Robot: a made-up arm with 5 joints. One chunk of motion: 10 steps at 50 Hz.
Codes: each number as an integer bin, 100 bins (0 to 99) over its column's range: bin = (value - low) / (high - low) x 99, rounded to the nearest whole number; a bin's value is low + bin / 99 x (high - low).
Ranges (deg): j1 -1..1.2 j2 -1.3..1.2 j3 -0.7..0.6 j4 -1.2..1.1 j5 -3.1..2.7
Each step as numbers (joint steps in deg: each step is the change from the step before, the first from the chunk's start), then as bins.
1 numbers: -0.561 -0.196 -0.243 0.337 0.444
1 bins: 20 44 35 66 60
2 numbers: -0.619 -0.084 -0.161 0.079 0.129
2 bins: 17 48 41 55 55
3 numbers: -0.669 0.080 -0.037 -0.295 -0.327
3 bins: 15 55 50 39 47
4 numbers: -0.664 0.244 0.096 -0.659 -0.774
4 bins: 15 61 61 23 40
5 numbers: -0.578 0.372 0.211 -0.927 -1.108
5 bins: 19 66 69 12 34
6 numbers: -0.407 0.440 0.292 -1.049 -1.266
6 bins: 27 69 76 6 31
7 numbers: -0.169 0.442 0.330 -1.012 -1.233
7 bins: 37 69 78 8 32
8 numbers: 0.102 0.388 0.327 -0.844 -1.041
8 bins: 50 67 78 15 35
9 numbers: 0.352 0.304 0.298 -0.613 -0.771
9 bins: 61 64 76 25 40
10 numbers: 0.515 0.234 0.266 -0.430 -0.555
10 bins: 68 61 74 33 43
